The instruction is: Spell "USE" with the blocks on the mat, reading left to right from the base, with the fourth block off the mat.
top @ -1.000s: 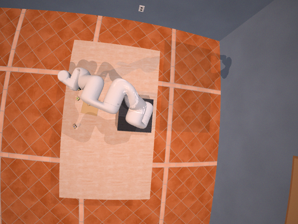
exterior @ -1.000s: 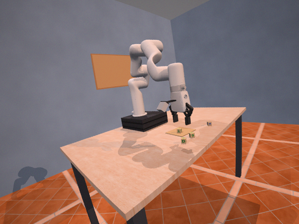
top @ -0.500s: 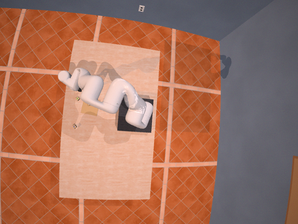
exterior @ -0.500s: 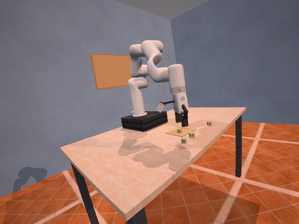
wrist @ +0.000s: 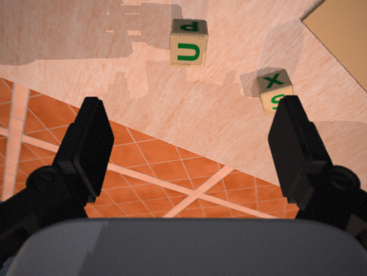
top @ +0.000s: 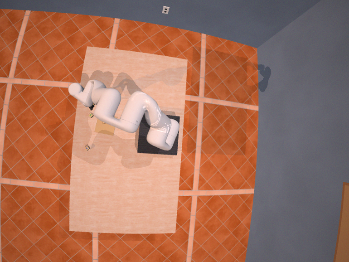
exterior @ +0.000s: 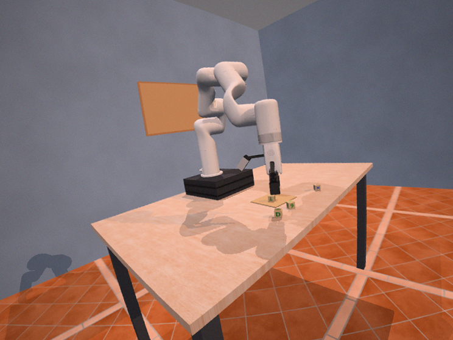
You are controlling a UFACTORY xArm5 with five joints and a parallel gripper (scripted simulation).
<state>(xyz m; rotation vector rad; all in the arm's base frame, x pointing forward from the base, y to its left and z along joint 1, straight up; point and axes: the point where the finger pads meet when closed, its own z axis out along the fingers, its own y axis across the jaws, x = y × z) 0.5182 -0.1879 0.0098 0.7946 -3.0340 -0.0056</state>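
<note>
Right now the U block is 90 mm below my hand. The rest, counted from my hand: S block (90 mm to the left, 90 mm below); E block (100 mm behind, 130 mm to the left, 90 mm below); tan mat (110 mm behind, 150 mm to the left, 100 mm below).
</note>
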